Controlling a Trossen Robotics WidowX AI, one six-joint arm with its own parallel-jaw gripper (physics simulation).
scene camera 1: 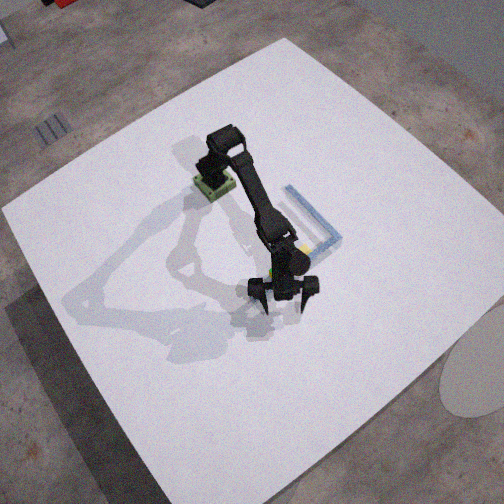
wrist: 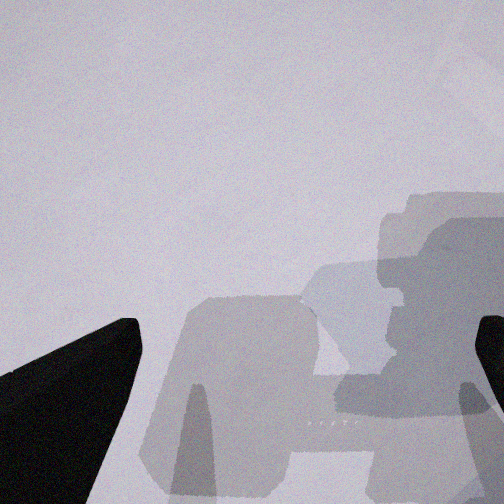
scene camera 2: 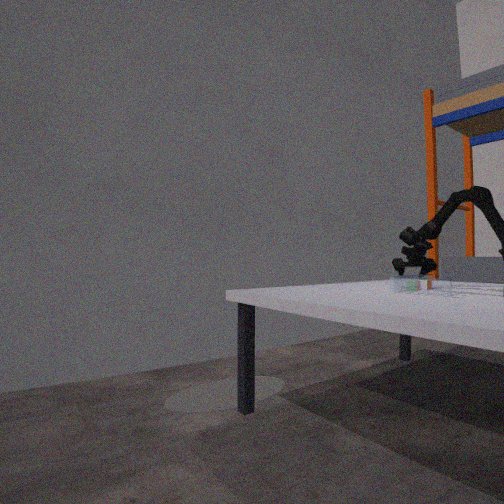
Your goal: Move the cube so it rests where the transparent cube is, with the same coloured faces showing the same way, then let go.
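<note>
My gripper (scene camera 1: 284,293) hangs open and empty above the white table top, out in front of the arm's base. In the wrist view its two dark fingers sit at the lower corners, with only white surface and shadows between them (wrist: 300,400). A small yellow-green patch of the cube (scene camera 1: 300,249) shows just behind the forearm, next to the transparent cube's pale blue outline (scene camera 1: 312,219). The arm hides most of the cube. In the second scene view the gripper (scene camera 2: 412,265) hovers above a small greenish-and-orange shape on the table (scene camera 2: 412,284).
The arm's base stands on a green plate (scene camera 1: 212,184) near the table's middle. An orange and blue shelf frame (scene camera 2: 455,150) stands behind the table. The table's edges lie far from the gripper.
</note>
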